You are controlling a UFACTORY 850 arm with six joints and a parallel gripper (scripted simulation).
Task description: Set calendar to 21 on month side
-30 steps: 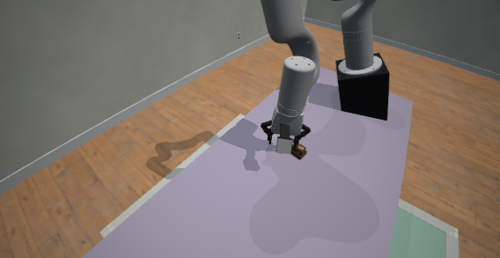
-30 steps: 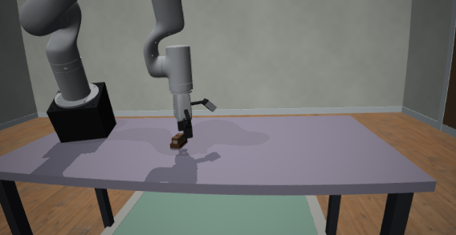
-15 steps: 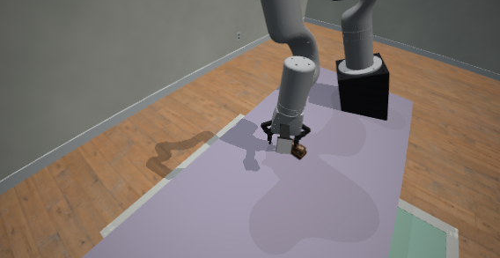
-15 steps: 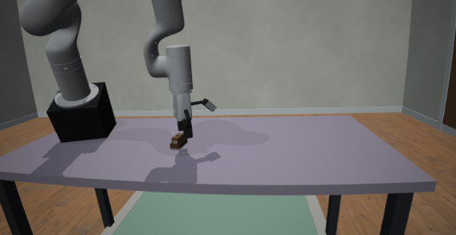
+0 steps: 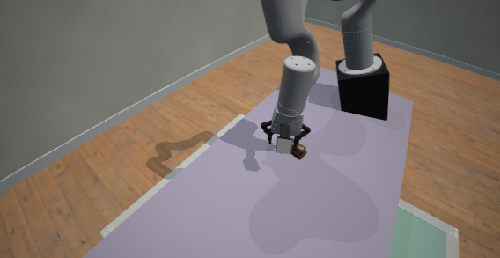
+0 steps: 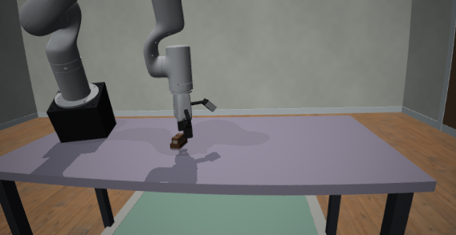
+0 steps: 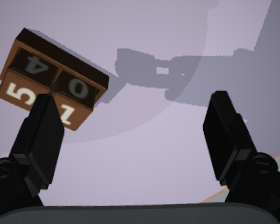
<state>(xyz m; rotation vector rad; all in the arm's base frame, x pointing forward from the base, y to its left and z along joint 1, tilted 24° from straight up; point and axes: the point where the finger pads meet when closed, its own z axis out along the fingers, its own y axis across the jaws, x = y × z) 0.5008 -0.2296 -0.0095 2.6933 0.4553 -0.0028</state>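
The brown cube is 40 mm behind my hand, 40 mm to the left of it and 50 mm below it. The rest, counted from my hand: digit cube: 30 mm behind, 70 mm to the left, 50 mm below; brown tray: 40 mm behind, 50 mm to the left, 60 mm below.
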